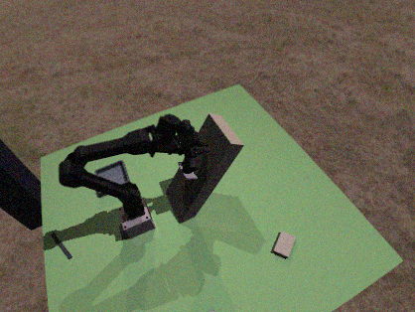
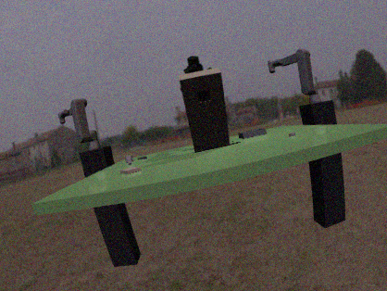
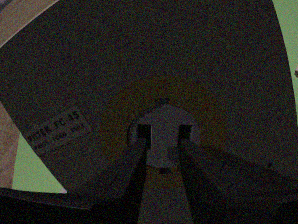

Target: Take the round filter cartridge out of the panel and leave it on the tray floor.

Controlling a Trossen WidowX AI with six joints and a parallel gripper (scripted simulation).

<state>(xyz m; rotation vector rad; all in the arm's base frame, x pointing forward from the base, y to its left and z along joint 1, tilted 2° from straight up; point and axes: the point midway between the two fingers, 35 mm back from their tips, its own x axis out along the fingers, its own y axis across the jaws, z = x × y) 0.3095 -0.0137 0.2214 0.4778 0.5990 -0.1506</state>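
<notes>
My gripper tip is 2 cm short of the round filter cartridge and 1 cm above it. From my gripper tip the other things lie so: small tan block (14 cm ahead, 37 cm to the right, 28 cm below); then grey framed box (40 cm behind, 29 cm to the left, 28 cm below).
</notes>
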